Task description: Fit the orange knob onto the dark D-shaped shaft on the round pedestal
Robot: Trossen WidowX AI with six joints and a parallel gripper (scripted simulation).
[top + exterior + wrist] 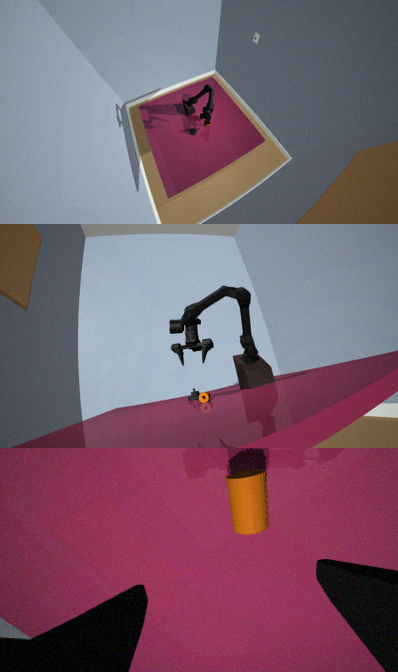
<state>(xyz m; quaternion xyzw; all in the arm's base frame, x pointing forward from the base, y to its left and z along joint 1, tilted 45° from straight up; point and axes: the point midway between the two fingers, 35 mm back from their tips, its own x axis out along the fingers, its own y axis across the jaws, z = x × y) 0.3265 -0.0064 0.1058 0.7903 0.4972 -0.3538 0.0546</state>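
Right now my gripper tip is 15 cm above the orange knob, 2 cm to the right of it and 2 cm past it. The rest, counted from my gripper tip: dark shaft 19 cm to the right, 13 cm below, 4 cm behind.
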